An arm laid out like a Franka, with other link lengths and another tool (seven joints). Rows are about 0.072 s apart.
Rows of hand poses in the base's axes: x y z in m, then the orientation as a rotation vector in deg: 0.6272 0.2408 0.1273 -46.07 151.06 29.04; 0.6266 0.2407 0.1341 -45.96 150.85 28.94; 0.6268 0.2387 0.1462 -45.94 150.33 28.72; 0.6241 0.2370 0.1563 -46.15 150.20 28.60; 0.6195 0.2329 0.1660 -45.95 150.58 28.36; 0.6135 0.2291 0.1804 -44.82 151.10 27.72; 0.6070 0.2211 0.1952 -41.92 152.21 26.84; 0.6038 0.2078 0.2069 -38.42 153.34 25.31; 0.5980 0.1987 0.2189 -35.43 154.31 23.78; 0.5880 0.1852 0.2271 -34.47 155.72 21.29; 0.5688 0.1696 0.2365 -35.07 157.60 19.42; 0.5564 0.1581 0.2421 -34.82 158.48 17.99; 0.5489 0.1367 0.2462 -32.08 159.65 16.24; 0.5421 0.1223 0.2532 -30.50 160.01 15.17
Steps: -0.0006 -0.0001 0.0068 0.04 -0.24 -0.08; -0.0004 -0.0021 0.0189 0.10 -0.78 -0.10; -0.0031 -0.0038 0.0290 0.03 -0.92 0.03; -0.0077 -0.0079 0.0387 -0.22 -0.68 -0.16; -0.0137 -0.0117 0.0531 -0.58 -0.56 -1.07; -0.0202 -0.0197 0.0679 -0.98 -0.14 -3.27; -0.0234 -0.0330 0.0796 -1.69 0.09 -5.98; -0.0292 -0.0421 0.0916 -2.46 0.28 -8.31; -0.0392 -0.0556 0.0998 -4.34 0.74 -9.36; -0.0584 -0.0712 0.1092 -6.26 1.94 -9.21; -0.0708 -0.0827 0.1148 -7.41 2.32 -9.59; -0.0783 -0.1041 0.1189 -8.45 2.78 -11.71; -0.0851 -0.1185 0.1259 -9.00 2.77 -12.95
